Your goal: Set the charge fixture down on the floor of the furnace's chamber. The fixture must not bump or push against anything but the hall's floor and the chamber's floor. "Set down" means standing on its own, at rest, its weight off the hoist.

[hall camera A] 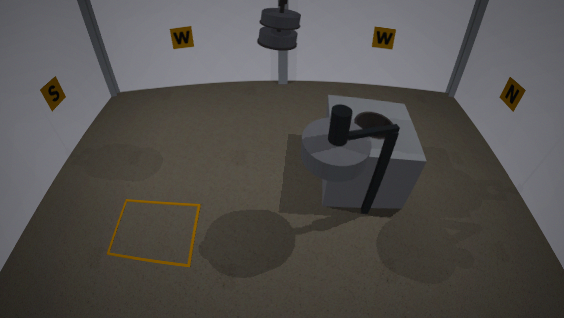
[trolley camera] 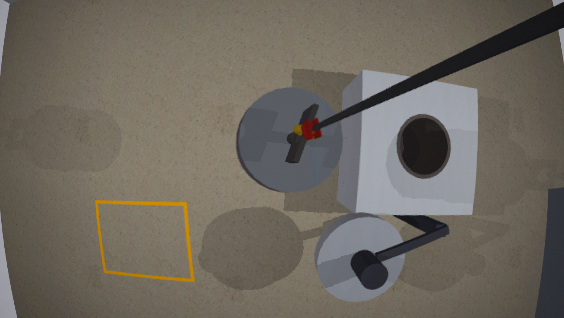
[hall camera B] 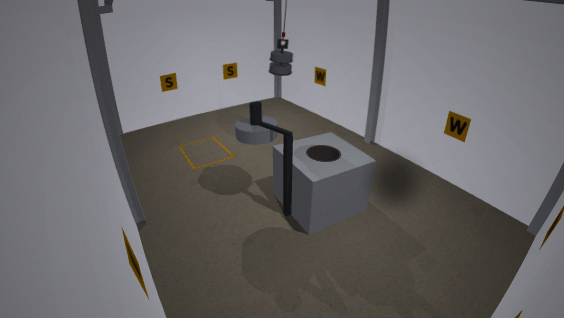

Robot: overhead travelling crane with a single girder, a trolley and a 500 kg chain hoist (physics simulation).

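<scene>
The charge fixture (hall camera A: 278, 39) (hall camera B: 281, 69) (trolley camera: 270, 167), two grey discs one above the other on a rod, hangs high in the air from my hook (hall camera B: 283, 36) (trolley camera: 311, 129), which holds its top bar. The hook itself does not show in hall camera A. The furnace (hall camera A: 347, 192) (hall camera B: 340, 195) (trolley camera: 380, 195) is a light grey block with a round chamber opening (hall camera A: 372, 125) (hall camera B: 323, 153) (trolley camera: 424, 146) in its top. In the trolley camera the fixture appears left of the furnace, off the opening. The chamber floor is too dark to make out.
A round grey lid (hall camera A: 337, 167) (hall camera B: 250, 132) (trolley camera: 350, 287) with a black cylinder hangs beside the furnace on a black post and arm (hall camera A: 380, 172) (hall camera B: 287, 175) (trolley camera: 412, 243). An orange outlined square (hall camera A: 162, 202) (hall camera B: 196, 142) (trolley camera: 141, 202) marks the floor. Walls and columns surround the hall.
</scene>
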